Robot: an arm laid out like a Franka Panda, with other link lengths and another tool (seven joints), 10 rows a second.
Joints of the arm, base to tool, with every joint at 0 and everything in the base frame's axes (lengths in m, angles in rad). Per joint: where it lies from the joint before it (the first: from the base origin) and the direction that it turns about. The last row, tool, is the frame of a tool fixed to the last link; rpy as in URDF.
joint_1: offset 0 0 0.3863 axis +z
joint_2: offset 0 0 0 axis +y
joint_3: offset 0 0 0.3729 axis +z
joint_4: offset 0.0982 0 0 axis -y
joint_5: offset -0.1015 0 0.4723 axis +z
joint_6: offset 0 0 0 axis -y
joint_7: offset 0.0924 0 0 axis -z
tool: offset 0.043 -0.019 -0.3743 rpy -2.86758 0 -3.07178
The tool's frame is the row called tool.
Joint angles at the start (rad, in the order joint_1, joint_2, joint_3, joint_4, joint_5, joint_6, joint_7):
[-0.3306 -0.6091 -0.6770 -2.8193 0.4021 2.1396 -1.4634]
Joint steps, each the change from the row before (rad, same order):
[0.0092 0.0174 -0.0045 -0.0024 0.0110 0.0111 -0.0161]
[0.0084 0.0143 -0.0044 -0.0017 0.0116 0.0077 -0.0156]
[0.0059 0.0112 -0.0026 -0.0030 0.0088 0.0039 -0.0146]
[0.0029 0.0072 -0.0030 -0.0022 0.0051 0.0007 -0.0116]
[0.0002 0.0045 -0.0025 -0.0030 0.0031 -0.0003 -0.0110]
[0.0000 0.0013 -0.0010 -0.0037 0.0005 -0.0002 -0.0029]
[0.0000 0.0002 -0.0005 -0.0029 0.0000 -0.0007 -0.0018]
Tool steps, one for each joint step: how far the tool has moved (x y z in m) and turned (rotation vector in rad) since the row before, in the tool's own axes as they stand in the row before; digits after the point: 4 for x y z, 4 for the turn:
[0.0027 0.0008 0.0066 -0.0043 0.0014 -0.0027]
[0.0015 0.0012 0.0053 -0.0049 -0.0012 -0.0026]
[0.0019 0.0028 0.0047 -0.0070 -0.0004 -0.0043]
[0.0018 0.0023 0.0028 -0.0058 -0.0010 -0.0033]
[0.0021 0.0022 0.0019 -0.0048 -0.0015 -0.0034]
[0.0016 0.0023 0.0016 -0.0040 0.0006 0.0001]
[0.0010 0.0020 0.0011 -0.0034 0.0003 -0.0004]

